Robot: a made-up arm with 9 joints. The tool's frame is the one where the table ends. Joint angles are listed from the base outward.
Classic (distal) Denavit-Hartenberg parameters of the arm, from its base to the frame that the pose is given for. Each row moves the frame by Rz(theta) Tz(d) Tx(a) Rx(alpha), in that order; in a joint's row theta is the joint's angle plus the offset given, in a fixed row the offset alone. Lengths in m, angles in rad.
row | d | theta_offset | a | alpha
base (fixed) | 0.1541 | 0 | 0 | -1.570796
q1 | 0.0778 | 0 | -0.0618 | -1.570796
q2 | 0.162 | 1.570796 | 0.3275 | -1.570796
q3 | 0 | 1.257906 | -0.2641 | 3.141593
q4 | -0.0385 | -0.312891 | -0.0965 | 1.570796
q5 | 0.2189 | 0 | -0.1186 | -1.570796
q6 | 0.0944 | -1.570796 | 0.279 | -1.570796
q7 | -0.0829 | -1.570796 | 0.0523 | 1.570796
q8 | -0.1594 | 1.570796 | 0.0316 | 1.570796
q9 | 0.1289 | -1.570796 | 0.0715 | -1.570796
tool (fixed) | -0.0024 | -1.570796 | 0 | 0
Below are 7 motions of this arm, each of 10 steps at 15 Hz.
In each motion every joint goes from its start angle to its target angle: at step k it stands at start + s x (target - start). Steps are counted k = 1, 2, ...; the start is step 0. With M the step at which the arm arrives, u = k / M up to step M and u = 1 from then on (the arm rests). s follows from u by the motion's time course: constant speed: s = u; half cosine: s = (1 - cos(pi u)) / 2; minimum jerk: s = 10 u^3 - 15 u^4 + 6 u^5.
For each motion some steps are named. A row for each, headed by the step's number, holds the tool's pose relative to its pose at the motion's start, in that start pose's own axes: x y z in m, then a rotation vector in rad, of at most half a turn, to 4 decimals.
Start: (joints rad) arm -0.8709 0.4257 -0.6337 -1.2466 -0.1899 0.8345 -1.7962 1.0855 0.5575
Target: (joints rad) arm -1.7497 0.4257 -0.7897 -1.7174 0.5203 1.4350 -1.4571 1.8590 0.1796
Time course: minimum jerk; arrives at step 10
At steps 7, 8, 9, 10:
7: 0.1350 0.4078 -0.0359 -0.2856 -0.1389 -0.2609
8: 0.1786 0.4448 -0.0347 -0.3307 -0.1440 -0.3226
9: 0.2005 0.4601 -0.0340 -0.3531 -0.1448 -0.3534
10: 0.2044 0.4627 -0.0339 -0.3571 -0.1449 -0.3588

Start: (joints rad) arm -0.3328 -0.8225 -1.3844 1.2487 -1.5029 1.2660 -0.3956 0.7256 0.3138
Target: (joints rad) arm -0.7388 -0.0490 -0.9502 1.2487 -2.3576 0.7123 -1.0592 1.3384 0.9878
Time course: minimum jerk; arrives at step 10
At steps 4, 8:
4: -0.0707 0.0788 0.1578 0.3715 -0.0536 0.0985
8: -0.0287 0.0566 0.5019 1.1620 -0.5507 0.0417

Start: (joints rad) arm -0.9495 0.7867 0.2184 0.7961 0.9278 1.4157 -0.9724 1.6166 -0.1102
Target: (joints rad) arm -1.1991 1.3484 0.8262 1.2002 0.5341 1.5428 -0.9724 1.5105 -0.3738
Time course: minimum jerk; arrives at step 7
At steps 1, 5, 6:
1: 0.0082 -0.0013 0.0049 0.0119 0.0070 -0.0127
5: 0.2477 -0.1765 0.0847 0.4087 0.3069 -0.4187
6: 0.2683 -0.2160 0.0785 0.4615 0.3550 -0.4707

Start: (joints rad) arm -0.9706 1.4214 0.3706 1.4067 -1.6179 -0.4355 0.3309 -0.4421 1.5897
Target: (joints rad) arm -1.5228 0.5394 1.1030 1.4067 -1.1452 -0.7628 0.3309 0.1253 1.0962
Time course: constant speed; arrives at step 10
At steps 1, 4, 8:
1: -0.0498 -0.0448 -0.0350 -0.0263 0.0828 -0.0260
4: -0.2348 -0.1234 -0.1382 -0.0590 0.3432 -0.0032
8: -0.5112 -0.1326 -0.2374 -0.0142 0.6229 0.2711

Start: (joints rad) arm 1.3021 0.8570 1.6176 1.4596 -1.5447 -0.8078 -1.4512 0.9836 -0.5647
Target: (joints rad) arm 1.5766 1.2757 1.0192 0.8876 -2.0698 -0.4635 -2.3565 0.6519 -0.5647
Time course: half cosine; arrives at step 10
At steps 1, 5, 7, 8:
1: 0.0099 0.0003 -0.0077 -0.0158 0.0159 -0.0135
5: 0.1877 -0.0291 -0.1351 -0.2414 0.3804 -0.2802
7: 0.2662 -0.0690 -0.1922 -0.3071 0.6554 -0.4258
8: 0.2869 -0.0854 -0.2094 -0.3192 0.7672 -0.4717

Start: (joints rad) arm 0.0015 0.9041 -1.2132 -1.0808 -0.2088 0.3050 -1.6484 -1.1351 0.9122
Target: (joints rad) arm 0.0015 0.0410 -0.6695 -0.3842 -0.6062 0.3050 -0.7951 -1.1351 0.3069
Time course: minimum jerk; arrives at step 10
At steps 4, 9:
4: -0.0680 -0.1375 -0.0446 -0.6683 0.2554 0.0742
9: -0.2869 -0.4209 0.1578 -1.9137 0.9260 0.4005

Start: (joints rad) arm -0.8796 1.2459 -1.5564 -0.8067 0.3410 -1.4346 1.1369 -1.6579 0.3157
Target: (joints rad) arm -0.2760 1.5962 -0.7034 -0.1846 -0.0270 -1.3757 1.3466 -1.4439 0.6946
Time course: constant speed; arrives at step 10
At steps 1, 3, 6, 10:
1: 0.0475 -0.0131 0.0341 0.0698 0.0607 0.0089
3: 0.1630 -0.0462 0.0815 0.2123 0.1817 0.0085
6: 0.3701 -0.1128 0.0864 0.4285 0.3584 -0.0381
10: 0.6482 -0.2304 -0.0512 0.7082 0.5742 -0.1842

